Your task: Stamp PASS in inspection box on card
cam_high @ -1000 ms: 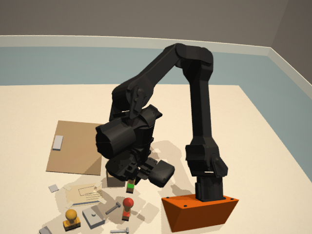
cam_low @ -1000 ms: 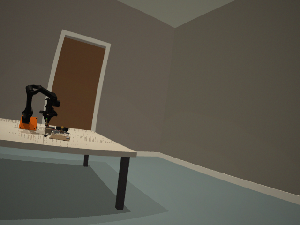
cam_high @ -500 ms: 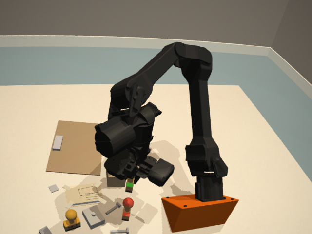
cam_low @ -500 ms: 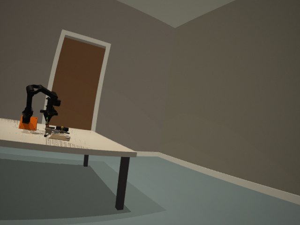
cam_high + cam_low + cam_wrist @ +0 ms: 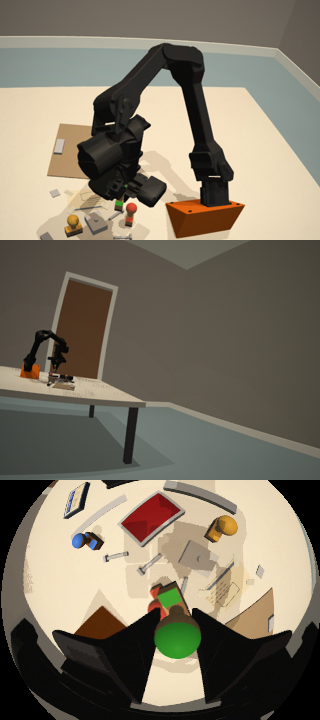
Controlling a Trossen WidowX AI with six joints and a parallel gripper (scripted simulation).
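Right now the red ink pad is 4 cm ahead of my gripper tip, 11 cm to the left of it and 10 cm below it. From my gripper tip the other things lie so: yellow-knobbed stamp 11 cm ahead, 3 cm to the left, 8 cm below; then green-knobbed stamp 1 cm below; then stamp with red knob 3 cm behind, 1 cm to the right, 8 cm below.
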